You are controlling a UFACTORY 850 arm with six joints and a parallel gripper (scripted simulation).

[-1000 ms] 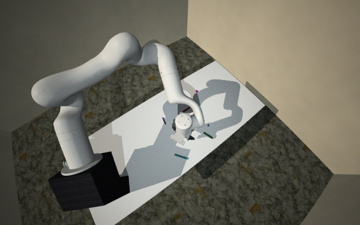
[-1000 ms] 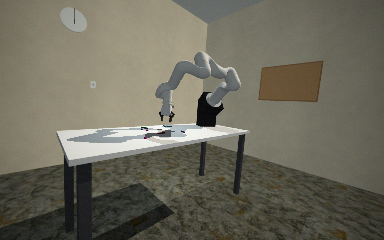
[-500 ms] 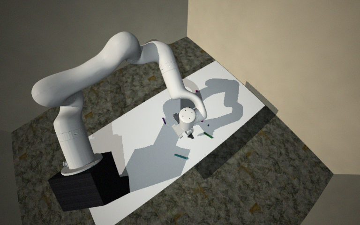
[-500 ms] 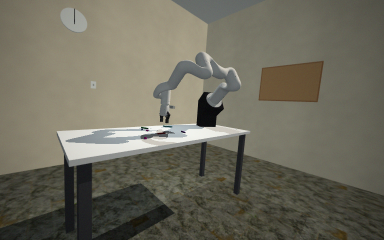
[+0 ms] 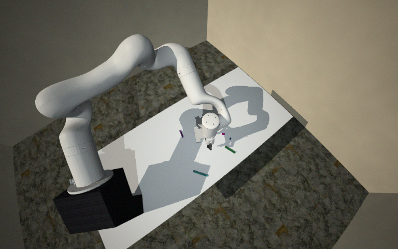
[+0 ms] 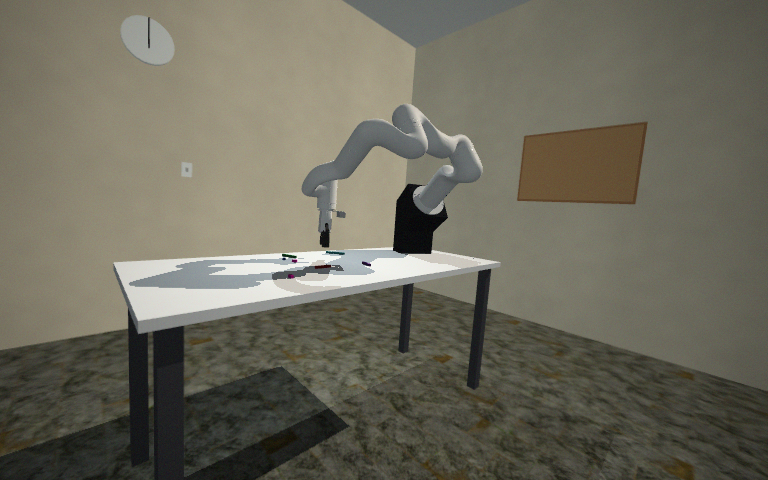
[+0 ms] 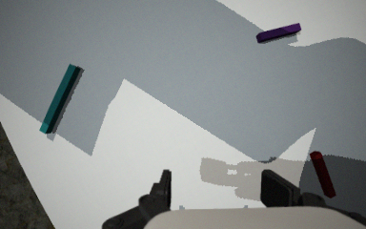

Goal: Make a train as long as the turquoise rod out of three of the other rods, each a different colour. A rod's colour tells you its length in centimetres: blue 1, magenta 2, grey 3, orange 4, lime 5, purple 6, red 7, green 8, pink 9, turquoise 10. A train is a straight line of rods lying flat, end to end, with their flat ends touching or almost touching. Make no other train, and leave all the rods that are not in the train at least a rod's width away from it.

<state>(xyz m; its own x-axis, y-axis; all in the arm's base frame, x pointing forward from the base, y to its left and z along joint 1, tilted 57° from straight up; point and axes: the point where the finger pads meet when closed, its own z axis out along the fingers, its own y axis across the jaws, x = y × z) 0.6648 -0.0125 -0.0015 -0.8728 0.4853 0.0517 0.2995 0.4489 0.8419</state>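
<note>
The blue rod is 160 mm ahead of my hand, 50 mm to the right of it and 70 mm below it. Also, from my hand: red rod: 70 mm ahead, 160 mm to the left, 70 mm below; green rod: 120 mm ahead, 120 mm to the right, 70 mm below; purple rod: 140 mm behind, 150 mm to the left, 70 mm below.
</note>
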